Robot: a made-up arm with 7 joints. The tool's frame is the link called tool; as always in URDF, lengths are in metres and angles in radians. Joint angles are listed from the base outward. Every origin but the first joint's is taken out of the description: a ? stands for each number. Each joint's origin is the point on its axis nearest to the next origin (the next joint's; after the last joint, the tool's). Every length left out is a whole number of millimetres.
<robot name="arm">
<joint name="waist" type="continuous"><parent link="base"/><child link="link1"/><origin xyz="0.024 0.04 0.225" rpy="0.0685 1.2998 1.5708"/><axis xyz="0 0 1"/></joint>
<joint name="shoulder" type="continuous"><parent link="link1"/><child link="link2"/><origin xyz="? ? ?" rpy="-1.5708 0 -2.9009"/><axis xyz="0 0 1"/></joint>
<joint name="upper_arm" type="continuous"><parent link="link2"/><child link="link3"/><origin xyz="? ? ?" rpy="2.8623 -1.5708 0"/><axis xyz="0 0 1"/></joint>
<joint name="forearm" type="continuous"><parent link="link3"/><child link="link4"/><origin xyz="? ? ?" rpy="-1.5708 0 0"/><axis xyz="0 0 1"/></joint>
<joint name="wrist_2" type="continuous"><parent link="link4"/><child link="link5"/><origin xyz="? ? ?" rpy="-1.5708 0 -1.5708"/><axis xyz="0 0 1"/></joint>
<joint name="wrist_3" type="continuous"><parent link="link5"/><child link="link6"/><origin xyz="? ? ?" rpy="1.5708 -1.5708 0"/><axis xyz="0 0 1"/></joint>
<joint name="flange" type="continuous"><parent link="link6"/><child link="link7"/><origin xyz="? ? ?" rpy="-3.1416 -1.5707 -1.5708"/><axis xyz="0 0 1"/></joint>
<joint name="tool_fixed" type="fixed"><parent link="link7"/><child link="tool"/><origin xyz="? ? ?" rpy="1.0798 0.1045 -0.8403"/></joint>
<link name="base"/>
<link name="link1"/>
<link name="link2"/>
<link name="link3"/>
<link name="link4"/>
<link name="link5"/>
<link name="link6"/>
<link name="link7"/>
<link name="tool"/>
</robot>
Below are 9 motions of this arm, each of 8 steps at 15 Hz.
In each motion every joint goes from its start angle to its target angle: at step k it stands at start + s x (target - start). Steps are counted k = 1, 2, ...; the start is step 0. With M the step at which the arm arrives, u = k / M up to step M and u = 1 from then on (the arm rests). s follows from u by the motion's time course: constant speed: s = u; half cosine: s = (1 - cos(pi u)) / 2; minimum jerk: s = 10 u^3 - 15 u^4 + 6 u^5.
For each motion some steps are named. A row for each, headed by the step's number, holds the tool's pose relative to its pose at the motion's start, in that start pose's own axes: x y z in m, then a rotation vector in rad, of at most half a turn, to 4 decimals.
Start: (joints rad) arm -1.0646 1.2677 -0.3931 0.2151 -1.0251 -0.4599 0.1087
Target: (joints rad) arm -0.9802 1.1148 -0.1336 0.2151 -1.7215 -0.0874 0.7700
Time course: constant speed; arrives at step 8
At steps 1, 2, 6, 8:
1: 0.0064 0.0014 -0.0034 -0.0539 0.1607 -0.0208
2: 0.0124 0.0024 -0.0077 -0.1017 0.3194 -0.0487
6: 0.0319 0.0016 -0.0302 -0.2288 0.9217 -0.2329
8: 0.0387 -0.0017 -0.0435 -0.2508 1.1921 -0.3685

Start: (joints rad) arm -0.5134 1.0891 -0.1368 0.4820 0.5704 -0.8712 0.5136
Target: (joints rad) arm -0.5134 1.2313 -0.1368 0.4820 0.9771 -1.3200 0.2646
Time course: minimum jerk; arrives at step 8
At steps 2, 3, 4, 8:
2: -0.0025 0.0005 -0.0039 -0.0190 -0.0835 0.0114
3: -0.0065 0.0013 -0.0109 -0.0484 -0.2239 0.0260
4: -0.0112 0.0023 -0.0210 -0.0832 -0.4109 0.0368
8: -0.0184 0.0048 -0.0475 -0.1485 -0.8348 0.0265

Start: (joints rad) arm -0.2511 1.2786 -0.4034 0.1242 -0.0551 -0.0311 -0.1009
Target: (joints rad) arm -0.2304 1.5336 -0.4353 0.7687 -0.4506 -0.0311 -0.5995
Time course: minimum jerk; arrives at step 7
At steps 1, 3, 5, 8:
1: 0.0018 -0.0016 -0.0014 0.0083 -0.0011 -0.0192
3: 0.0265 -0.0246 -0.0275 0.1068 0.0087 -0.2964
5: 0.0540 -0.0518 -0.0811 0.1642 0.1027 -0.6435
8: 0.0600 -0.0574 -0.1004 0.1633 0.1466 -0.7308

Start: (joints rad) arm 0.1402 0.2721 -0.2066 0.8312 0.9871 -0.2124 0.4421
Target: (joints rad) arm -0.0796 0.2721 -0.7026 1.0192 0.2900 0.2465 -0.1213
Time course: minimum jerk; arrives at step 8
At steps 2, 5, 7, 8:
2: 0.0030 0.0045 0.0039 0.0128 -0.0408 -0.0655
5: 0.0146 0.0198 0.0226 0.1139 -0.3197 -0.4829
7: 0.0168 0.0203 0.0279 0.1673 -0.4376 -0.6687
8: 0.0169 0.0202 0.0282 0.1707 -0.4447 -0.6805

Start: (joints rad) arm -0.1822 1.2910 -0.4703 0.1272 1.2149 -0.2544 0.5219
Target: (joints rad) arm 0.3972 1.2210 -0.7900 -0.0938 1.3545 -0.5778 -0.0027
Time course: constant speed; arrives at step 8
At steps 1, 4, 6, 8:
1: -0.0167 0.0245 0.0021 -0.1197 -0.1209 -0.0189
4: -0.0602 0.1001 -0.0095 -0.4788 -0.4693 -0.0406
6: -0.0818 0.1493 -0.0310 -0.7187 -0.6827 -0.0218
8: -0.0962 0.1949 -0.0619 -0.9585 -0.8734 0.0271

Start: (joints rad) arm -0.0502 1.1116 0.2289 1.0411 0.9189 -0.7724 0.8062
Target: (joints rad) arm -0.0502 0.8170 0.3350 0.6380 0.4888 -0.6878 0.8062
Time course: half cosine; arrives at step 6
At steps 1, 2, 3, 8:
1: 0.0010 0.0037 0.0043 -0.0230 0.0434 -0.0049
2: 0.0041 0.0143 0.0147 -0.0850 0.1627 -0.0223
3: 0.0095 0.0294 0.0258 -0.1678 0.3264 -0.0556
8: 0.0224 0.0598 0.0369 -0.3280 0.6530 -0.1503

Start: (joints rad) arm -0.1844 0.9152 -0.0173 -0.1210 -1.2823 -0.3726 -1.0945
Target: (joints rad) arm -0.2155 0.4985 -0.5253 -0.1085 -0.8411 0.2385 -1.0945
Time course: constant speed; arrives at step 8
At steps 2, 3, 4, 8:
2: 0.0061 -0.0442 -0.0041 -0.1039 0.0589 -0.2269
3: 0.0083 -0.0671 -0.0033 -0.1527 0.0781 -0.3420
4: 0.0099 -0.0902 -0.0003 -0.1982 0.0906 -0.4579
8: 0.0090 -0.1788 0.0317 -0.3297 0.0753 -0.9218

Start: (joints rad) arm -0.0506 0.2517 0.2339 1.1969 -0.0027 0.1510 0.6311
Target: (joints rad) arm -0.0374 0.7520 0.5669 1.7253 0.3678 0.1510 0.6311
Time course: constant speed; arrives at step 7
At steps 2, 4, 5, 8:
2: 0.0531 0.0009 0.0026 0.1089 0.1501 0.0866
4: 0.1040 0.0066 -0.0041 0.2157 0.2857 0.1420
5: 0.1278 0.0111 -0.0106 0.2670 0.3470 0.1584
8: 0.1706 0.0230 -0.0289 0.3622 0.4547 0.1704

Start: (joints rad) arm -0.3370 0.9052 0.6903 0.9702 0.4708 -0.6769 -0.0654
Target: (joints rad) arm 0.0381 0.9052 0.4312 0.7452 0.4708 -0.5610 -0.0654
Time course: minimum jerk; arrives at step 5
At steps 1, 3, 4, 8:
1: -0.0055 -0.0039 -0.0006 0.0198 -0.0225 -0.0026
3: -0.0698 -0.0420 -0.0169 0.2122 -0.2722 -0.0466
4: -0.0984 -0.0545 -0.0291 0.2809 -0.3783 -0.0740
8: -0.1048 -0.0570 -0.0323 0.2953 -0.4021 -0.0809

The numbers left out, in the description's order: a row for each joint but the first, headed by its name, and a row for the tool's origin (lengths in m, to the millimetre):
shoulder: 0.03 -0.037 0
upper_arm: -0.216 0.036 0
forearm: 0.047 -0.041 0
wrist_2: 0.079 -0.016 0
wrist_3: 0.023 0.031 0
flange: 0.037 -0.043 0
tool: 0.012 0 0

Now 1 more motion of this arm.
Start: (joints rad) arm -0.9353 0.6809 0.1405 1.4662 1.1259 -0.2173 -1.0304
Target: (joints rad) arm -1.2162 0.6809 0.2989 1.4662 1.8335 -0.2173 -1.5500
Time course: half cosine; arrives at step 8
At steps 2, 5, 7, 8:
2: -0.0053 0.0062 -0.0053 0.0766 -0.0393 -0.0303
5: -0.0270 0.0235 -0.0277 0.3411 -0.1438 -0.1994
7: -0.0390 0.0290 -0.0407 0.4531 -0.1724 -0.3142
8: -0.0408 0.0296 -0.0426 0.4675 -0.1753 -0.3319

